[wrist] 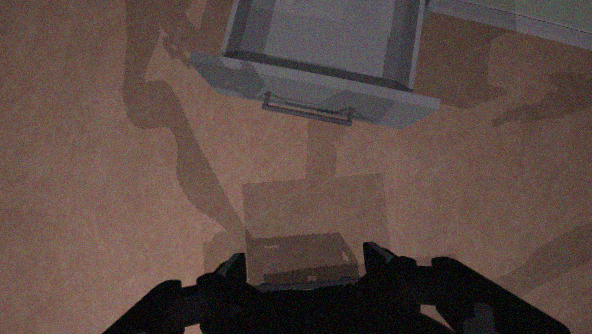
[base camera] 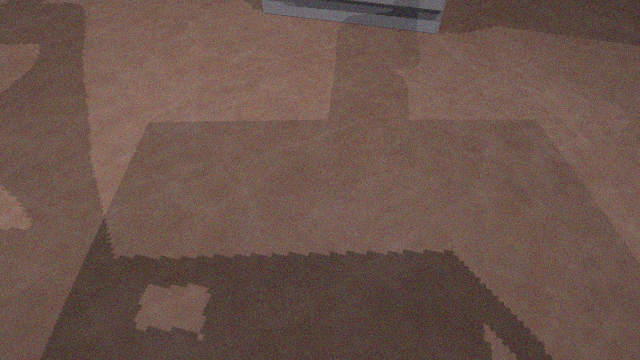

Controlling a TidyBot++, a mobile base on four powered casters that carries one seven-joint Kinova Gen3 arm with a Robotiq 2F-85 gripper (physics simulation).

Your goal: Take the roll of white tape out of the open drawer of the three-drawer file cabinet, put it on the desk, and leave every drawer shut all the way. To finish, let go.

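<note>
The open drawer (wrist: pixel 320 35) of the file cabinet shows at the top of the wrist view, pulled out, with its grey front panel and a dark bar handle (wrist: pixel 307 112) facing the gripper. The part of its inside that shows holds no tape; its rear is cut off by the view's edge. The lower part of the grey cabinet (base camera: pixel 352 15) shows at the top of the base view. My gripper (wrist: pixel 304 261) is open and empty, back from the drawer front. The roll of white tape does not show in either view.
A pale grey edge with a greenish surface (wrist: pixel 540 12), likely the desk, shows at the top right of the wrist view, right of the drawer. Brown floor (base camera: pixel 225 75) (wrist: pixel 75 200) with shadows of the robot and arm lies in front of the cabinet.
</note>
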